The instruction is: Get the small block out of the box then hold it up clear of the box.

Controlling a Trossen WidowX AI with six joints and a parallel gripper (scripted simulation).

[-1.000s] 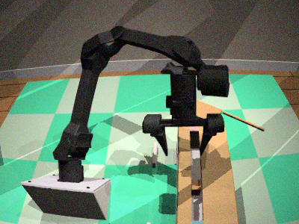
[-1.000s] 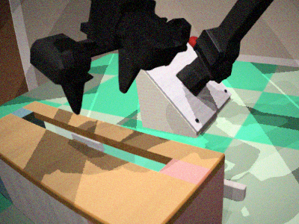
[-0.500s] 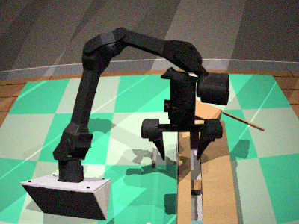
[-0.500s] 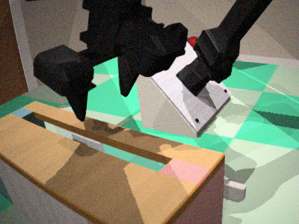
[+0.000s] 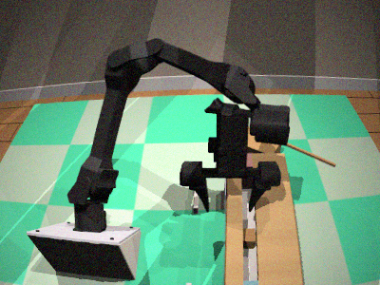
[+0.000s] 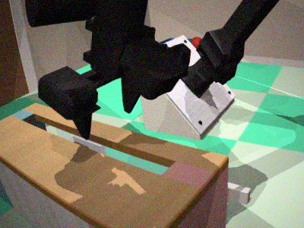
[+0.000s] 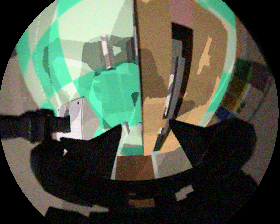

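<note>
Right now the small tan block is 5 cm below my gripper tip, 4 cm to the right of it and 4 cm ahead of it. Also, from my gripper tip: thin brown stick 29 cm ahead, 28 cm to the left, 13 cm below; wooden box 7 cm below, 3 cm ahead, 2 cm to the right.
</note>
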